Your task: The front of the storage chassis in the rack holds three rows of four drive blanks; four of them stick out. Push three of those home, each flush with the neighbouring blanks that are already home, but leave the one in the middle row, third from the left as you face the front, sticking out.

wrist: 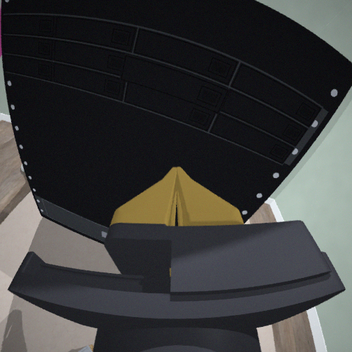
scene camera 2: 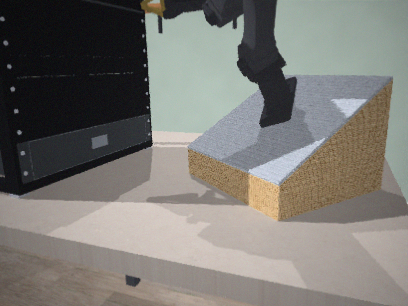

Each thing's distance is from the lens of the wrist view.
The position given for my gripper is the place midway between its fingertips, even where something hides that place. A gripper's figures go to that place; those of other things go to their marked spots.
my gripper (wrist: 176, 173): 0.13 m
black rack (wrist: 105, 105): 0.25 m
